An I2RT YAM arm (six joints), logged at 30 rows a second.
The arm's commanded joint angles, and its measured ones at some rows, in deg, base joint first. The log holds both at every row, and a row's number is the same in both.
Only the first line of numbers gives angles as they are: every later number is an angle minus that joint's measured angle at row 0.
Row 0, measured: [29.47 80.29 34.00 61.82 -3.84 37.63]
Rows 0 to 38, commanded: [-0.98 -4.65 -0.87 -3.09 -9.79 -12.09]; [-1.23 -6.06 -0.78 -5.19 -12.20 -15.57]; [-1.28 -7.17 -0.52 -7.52 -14.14 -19.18]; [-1.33 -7.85 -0.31 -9.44 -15.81 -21.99]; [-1.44 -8.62 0.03 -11.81 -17.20 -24.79]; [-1.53 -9.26 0.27 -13.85 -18.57 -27.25]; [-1.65 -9.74 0.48 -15.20 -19.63 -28.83]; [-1.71 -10.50 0.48 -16.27 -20.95 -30.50]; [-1.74 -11.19 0.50 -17.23 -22.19 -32.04]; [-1.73 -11.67 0.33 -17.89 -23.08 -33.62]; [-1.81 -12.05 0.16 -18.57 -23.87 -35.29]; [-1.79 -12.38 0.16 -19.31 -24.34 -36.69]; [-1.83 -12.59 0.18 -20.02 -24.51 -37.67]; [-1.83 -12.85 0.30 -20.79 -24.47 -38.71]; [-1.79 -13.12 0.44 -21.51 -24.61 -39.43]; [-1.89 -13.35 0.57 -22.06 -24.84 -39.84]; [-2.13 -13.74 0.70 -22.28 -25.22 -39.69]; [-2.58 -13.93 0.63 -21.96 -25.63 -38.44]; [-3.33 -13.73 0.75 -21.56 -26.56 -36.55]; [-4.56 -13.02 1.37 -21.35 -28.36 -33.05]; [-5.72 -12.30 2.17 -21.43 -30.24 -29.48]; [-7.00 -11.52 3.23 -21.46 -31.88 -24.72]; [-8.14 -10.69 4.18 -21.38 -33.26 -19.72]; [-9.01 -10.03 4.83 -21.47 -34.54 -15.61]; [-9.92 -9.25 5.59 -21.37 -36.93 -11.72]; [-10.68 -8.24 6.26 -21.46 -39.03 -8.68]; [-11.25 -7.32 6.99 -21.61 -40.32 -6.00]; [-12.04 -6.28 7.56 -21.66 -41.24 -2.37]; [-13.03 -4.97 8.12 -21.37 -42.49 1.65]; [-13.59 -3.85 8.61 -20.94 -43.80 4.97]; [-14.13 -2.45 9.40 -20.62 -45.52 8.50]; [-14.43 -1.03 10.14 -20.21 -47.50 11.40]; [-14.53 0.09 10.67 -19.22 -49.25 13.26]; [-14.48 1.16 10.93 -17.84 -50.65 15.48]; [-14.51 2.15 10.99 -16.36 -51.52 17.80]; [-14.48 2.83 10.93 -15.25 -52.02 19.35]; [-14.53 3.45 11.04 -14.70 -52.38 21.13]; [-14.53 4.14 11.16 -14.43 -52.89 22.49]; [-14.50 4.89 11.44 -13.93 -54.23 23.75]
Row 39, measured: [-14.47 3.94 9.68 -18.60 -49.04 14.77]
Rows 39 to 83, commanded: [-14.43 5.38 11.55 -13.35 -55.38 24.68]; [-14.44 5.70 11.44 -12.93 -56.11 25.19]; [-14.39 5.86 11.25 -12.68 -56.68 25.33]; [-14.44 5.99 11.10 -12.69 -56.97 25.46]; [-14.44 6.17 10.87 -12.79 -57.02 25.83]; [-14.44 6.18 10.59 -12.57 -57.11 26.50]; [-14.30 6.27 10.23 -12.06 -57.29 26.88]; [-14.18 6.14 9.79 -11.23 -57.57 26.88]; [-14.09 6.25 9.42 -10.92 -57.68 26.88]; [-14.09 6.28 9.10 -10.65 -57.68 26.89]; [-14.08 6.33 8.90 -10.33 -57.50 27.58]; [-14.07 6.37 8.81 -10.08 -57.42 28.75]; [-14.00 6.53 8.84 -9.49 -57.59 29.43]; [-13.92 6.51 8.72 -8.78 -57.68 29.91]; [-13.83 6.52 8.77 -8.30 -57.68 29.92]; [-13.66 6.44 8.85 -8.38 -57.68 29.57]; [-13.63 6.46 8.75 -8.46 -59.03 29.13]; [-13.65 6.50 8.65 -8.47 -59.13 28.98]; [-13.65 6.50 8.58 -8.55 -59.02 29.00]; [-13.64 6.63 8.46 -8.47 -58.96 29.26]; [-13.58 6.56 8.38 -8.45 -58.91 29.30]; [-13.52 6.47 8.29 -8.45 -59.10 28.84]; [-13.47 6.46 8.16 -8.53 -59.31 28.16]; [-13.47 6.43 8.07 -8.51 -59.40 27.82]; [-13.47 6.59 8.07 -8.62 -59.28 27.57]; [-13.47 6.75 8.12 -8.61 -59.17 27.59]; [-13.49 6.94 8.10 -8.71 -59.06 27.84]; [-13.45 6.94 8.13 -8.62 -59.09 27.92]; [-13.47 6.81 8.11 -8.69 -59.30 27.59]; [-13.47 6.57 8.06 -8.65 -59.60 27.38]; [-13.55 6.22 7.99 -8.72 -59.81 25.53]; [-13.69 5.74 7.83 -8.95 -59.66 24.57]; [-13.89 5.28 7.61 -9.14 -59.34 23.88]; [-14.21 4.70 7.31 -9.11 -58.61 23.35]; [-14.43 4.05 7.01 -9.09 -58.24 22.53]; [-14.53 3.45 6.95 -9.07 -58.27 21.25]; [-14.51 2.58 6.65 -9.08 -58.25 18.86]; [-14.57 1.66 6.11 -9.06 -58.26 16.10]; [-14.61 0.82 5.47 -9.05 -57.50 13.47]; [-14.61 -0.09 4.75 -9.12 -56.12 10.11]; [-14.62 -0.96 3.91 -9.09 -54.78 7.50]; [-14.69 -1.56 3.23 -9.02 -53.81 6.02]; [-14.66 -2.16 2.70 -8.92 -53.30 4.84]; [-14.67 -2.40 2.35 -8.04 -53.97 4.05]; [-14.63 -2.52 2.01 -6.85 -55.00 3.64]
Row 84, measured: [-14.49 -1.29 3.17 -10.64 -55.08 10.12]
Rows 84 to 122, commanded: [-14.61 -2.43 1.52 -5.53 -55.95 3.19]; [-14.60 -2.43 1.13 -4.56 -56.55 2.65]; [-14.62 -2.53 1.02 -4.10 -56.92 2.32]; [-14.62 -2.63 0.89 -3.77 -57.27 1.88]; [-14.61 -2.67 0.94 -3.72 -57.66 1.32]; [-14.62 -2.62 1.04 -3.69 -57.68 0.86]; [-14.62 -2.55 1.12 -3.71 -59.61 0.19]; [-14.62 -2.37 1.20 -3.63 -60.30 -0.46]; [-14.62 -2.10 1.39 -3.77 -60.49 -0.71]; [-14.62 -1.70 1.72 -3.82 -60.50 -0.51]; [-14.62 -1.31 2.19 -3.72 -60.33 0.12]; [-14.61 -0.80 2.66 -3.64 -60.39 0.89]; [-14.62 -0.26 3.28 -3.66 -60.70 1.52]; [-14.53 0.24 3.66 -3.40 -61.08 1.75]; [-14.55 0.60 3.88 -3.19 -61.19 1.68]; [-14.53 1.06 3.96 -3.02 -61.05 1.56]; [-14.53 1.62 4.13 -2.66 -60.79 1.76]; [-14.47 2.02 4.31 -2.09 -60.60 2.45]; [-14.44 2.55 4.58 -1.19 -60.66 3.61]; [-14.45 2.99 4.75 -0.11 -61.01 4.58]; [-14.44 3.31 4.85 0.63 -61.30 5.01]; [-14.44 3.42 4.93 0.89 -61.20 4.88]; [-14.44 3.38 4.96 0.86 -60.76 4.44]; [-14.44 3.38 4.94 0.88 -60.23 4.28]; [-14.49 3.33 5.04 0.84 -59.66 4.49]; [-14.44 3.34 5.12 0.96 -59.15 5.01]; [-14.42 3.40 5.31 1.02 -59.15 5.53]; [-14.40 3.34 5.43 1.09 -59.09 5.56]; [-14.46 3.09 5.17 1.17 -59.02 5.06]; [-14.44 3.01 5.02 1.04 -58.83 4.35]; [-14.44 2.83 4.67 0.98 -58.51 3.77]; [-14.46 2.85 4.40 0.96 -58.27 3.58]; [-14.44 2.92 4.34 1.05 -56.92 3.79]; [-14.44 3.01 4.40 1.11 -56.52 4.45]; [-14.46 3.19 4.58 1.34 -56.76 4.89]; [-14.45 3.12 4.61 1.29 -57.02 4.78]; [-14.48 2.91 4.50 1.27 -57.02 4.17]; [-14.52 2.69 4.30 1.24 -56.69 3.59]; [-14.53 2.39 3.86 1.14 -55.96 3.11]
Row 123, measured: [-14.47 3.04 3.80 -0.63 -57.39 4.00]
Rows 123 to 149, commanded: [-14.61 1.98 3.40 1.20 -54.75 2.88]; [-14.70 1.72 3.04 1.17 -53.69 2.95]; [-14.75 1.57 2.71 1.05 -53.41 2.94]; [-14.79 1.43 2.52 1.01 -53.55 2.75]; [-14.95 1.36 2.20 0.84 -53.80 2.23]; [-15.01 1.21 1.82 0.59 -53.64 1.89]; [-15.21 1.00 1.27 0.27 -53.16 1.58]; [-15.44 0.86 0.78 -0.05 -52.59 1.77]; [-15.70 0.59 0.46 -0.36 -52.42 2.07]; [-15.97 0.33 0.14 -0.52 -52.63 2.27]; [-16.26 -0.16 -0.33 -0.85 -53.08 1.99]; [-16.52 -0.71 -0.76 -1.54 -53.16 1.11]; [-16.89 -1.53 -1.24 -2.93 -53.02 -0.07]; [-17.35 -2.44 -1.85 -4.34 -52.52 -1.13]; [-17.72 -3.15 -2.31 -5.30 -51.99 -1.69]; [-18.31 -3.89 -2.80 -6.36 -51.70 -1.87]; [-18.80 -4.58 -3.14 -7.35 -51.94 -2.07]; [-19.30 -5.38 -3.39 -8.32 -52.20 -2.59]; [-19.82 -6.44 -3.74 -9.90 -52.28 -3.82]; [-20.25 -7.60 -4.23 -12.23 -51.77 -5.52]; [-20.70 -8.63 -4.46 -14.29 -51.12 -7.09]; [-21.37 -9.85 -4.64 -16.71 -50.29 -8.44]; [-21.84 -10.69 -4.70 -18.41 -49.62 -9.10]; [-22.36 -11.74 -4.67 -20.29 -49.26 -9.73]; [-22.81 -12.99 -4.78 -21.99 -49.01 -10.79]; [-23.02 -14.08 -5.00 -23.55 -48.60 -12.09]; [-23.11 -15.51 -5.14 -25.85 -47.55 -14.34]
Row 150, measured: [-22.62 -12.70 -4.39 -19.45 -49.55 -8.46]
